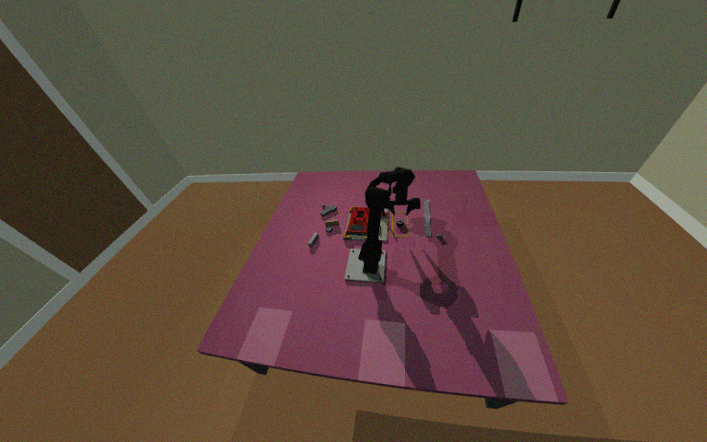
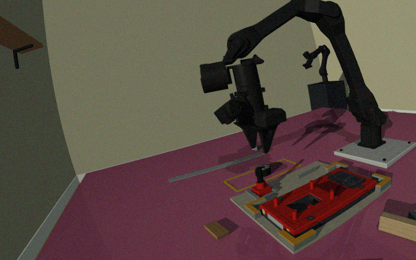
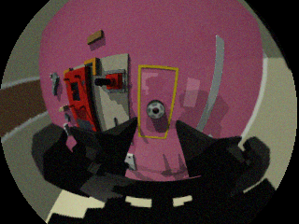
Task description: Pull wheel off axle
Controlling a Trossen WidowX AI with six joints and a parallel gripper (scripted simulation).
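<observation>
The dark wheel is 5 cm below my gripper tip. Round my gripper tip: long grey bar: 7 cm ahead, 15 cm to the right, 6 cm below; grey cube: 8 cm behind, 20 cm to the right, 5 cm below.
</observation>
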